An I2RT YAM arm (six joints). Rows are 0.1 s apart.
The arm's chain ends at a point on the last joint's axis. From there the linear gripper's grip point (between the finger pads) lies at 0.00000 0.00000 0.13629 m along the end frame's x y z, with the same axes.
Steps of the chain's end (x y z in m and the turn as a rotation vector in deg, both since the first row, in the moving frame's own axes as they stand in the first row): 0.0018 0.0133 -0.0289 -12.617 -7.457 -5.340; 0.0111 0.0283 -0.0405 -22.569 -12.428 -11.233; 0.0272 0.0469 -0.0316 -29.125 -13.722 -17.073; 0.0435 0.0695 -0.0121 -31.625 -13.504 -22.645; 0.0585 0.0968 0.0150 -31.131 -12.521 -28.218; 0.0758 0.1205 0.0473 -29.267 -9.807 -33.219; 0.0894 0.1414 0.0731 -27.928 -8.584 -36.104; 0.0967 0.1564 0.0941 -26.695 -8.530 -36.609; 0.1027 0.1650 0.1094 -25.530 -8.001 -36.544; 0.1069 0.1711 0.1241 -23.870 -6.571 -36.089; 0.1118 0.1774 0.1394 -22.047 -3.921 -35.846; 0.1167 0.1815 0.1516 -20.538 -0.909 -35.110
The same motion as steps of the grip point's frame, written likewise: -0.0143 0.0438 -0.0333 -12.617 -7.457 -5.340; -0.0121 0.0827 -0.0540 -22.569 -12.428 -11.233; 0.0067 0.1163 -0.0524 -29.125 -13.722 -17.073; 0.0283 0.1445 -0.0356 -31.625 -13.504 -22.645; 0.0489 0.1708 -0.0073 -31.131 -12.521 -28.218; 0.0740 0.1895 0.0285 -29.267 -9.807 -33.219; 0.0910 0.2069 0.0563 -27.928 -8.584 -36.104; 0.0977 0.2194 0.0787 -26.695 -8.530 -36.609; 0.1040 0.2254 0.0953 -25.530 -8.001 -36.544; 0.1098 0.2272 0.1120 -23.870 -6.571 -36.089; 0.1190 0.2280 0.1295 -22.047 -3.921 -35.846; 0.1291 0.2270 0.1432 -20.538 -0.909 -35.110
